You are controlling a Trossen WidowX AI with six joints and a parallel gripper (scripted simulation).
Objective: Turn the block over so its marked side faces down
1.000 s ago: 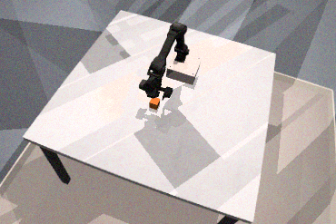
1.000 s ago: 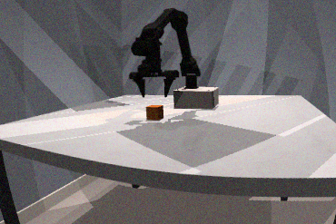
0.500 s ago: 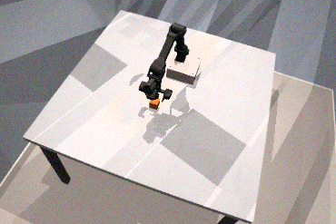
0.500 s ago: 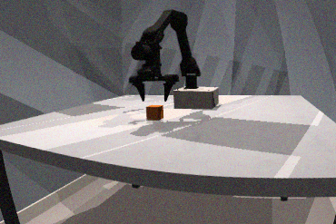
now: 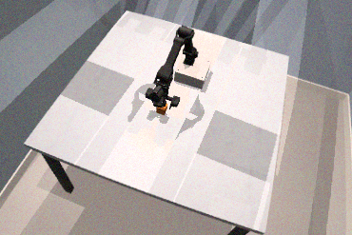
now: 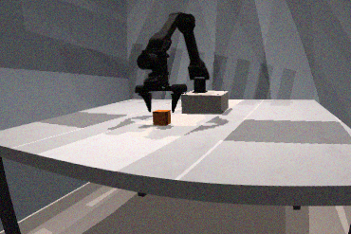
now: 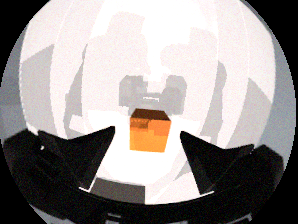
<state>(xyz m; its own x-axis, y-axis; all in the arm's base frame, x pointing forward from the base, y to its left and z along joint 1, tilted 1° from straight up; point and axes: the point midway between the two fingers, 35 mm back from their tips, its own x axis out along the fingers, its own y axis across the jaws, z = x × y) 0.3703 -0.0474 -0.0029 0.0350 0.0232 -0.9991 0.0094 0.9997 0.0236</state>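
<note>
My gripper tip is now 20 mm past the orange block and 20 mm above it.
</note>
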